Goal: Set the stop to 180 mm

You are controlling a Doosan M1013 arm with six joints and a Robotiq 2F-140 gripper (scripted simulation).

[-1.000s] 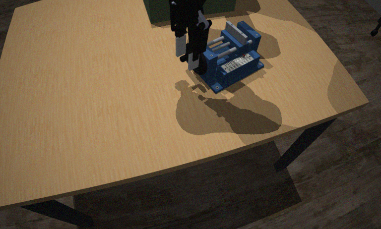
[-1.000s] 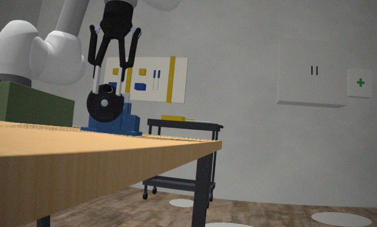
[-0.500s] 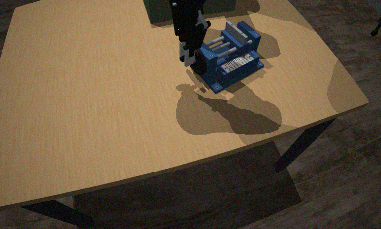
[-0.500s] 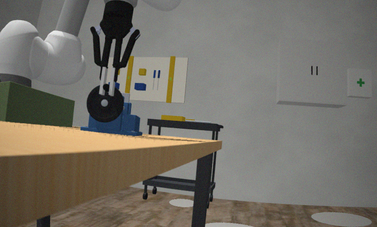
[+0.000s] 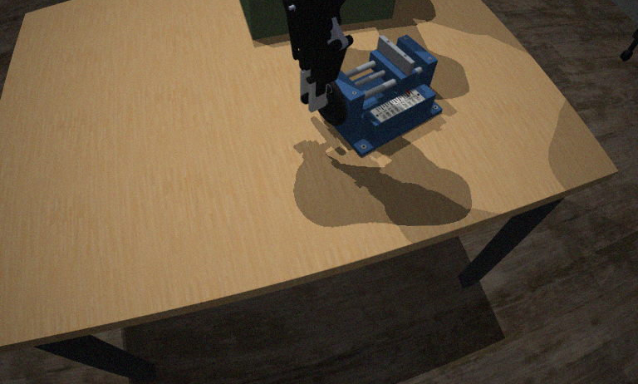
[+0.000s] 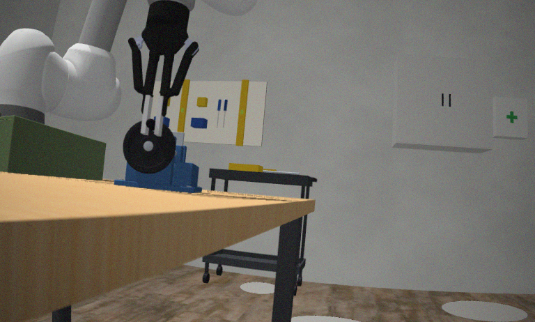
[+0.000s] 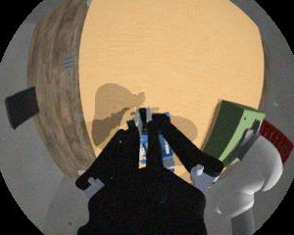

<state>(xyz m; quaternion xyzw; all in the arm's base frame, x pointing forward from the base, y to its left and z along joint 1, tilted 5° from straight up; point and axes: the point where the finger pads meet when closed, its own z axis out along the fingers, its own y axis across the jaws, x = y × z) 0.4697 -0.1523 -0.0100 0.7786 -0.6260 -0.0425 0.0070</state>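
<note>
Right now my hand is 2 cm to the right of the handwheel, 2 cm above it and 1 cm past it. The rest, counted from my hand: stop plate (17 cm to the left, 4 cm behind, 3 cm below).
</note>
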